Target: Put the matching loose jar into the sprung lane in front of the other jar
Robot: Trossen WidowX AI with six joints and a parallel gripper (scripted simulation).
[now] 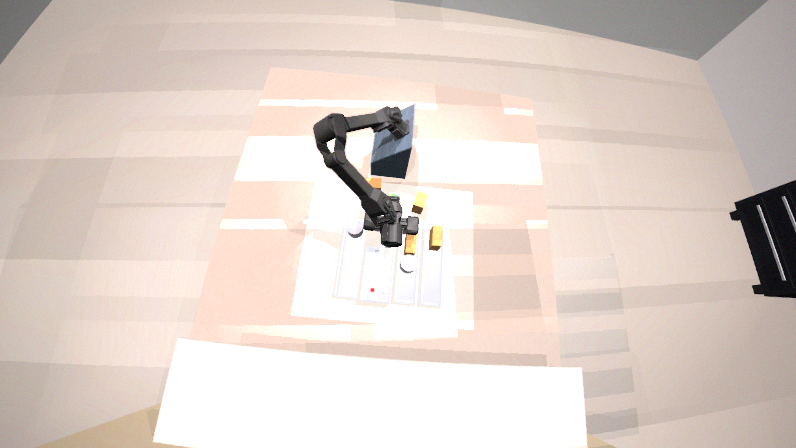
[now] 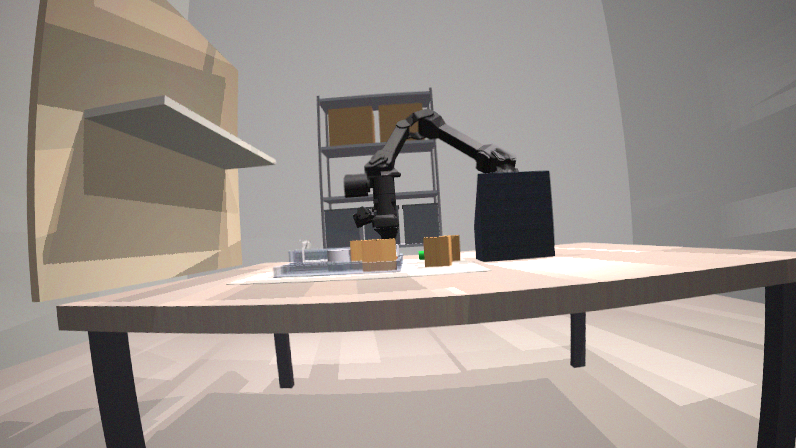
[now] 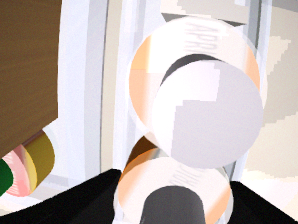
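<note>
My gripper tip is now 14 cm short of the pusher lane, 4 cm to the left of it and 1 cm above it.
</note>
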